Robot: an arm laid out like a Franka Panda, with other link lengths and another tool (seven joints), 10 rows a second.
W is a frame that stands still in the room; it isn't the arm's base.
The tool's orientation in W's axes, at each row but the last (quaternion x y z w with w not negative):
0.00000 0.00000 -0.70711 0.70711
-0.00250 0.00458 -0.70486 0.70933
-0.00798 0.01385 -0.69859 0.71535
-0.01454 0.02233 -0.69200 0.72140
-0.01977 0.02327 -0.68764 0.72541
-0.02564 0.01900 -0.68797 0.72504
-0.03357 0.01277 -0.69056 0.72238
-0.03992 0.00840 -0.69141 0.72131
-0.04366 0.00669 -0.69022 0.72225
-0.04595 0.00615 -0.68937 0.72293
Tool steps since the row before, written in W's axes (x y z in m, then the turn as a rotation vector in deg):
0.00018 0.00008 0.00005 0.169 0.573 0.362
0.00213 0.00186 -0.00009 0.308 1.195 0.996
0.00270 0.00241 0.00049 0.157 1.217 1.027
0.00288 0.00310 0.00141 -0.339 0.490 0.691
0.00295 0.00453 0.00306 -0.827 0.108 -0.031
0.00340 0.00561 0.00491 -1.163 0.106 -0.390
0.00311 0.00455 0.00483 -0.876 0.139 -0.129
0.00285 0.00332 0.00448 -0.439 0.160 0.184
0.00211 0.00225 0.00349 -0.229 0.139 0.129
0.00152 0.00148 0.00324 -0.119 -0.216 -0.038
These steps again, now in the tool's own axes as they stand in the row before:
-0.00008 0.00018 0.00005 -0.573 0.169 0.362
-0.00185 0.00214 -0.00007 -1.196 0.306 0.996
-0.00235 0.00274 0.00055 -1.222 0.154 1.022
-0.00300 0.00293 0.00153 -0.512 -0.354 0.667
-0.00439 0.00300 0.00322 -0.152 -0.817 -0.082
-0.00539 0.00337 0.00518 -0.170 -1.129 -0.461
-0.00427 0.00298 0.00516 -0.183 -0.859 -0.181
-0.00300 0.00267 0.00481 -0.171 -0.444 0.161
-0.00197 0.00195 0.00375 -0.143 -0.231 0.120
-0.00122 0.00134 0.00342 0.207 -0.125 -0.059

